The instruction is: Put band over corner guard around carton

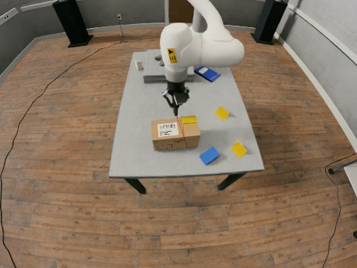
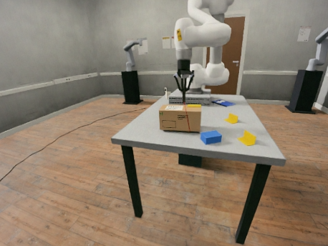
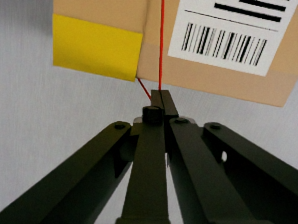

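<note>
My hand is 2 cm short of the yellow corner guard, 7 cm to the right of it and 6 cm above it. The rest, counted from my hand: brown carton (8 cm ahead, 11 cm below); blue block (19 cm ahead, 19 cm to the left, 17 cm below).
</note>
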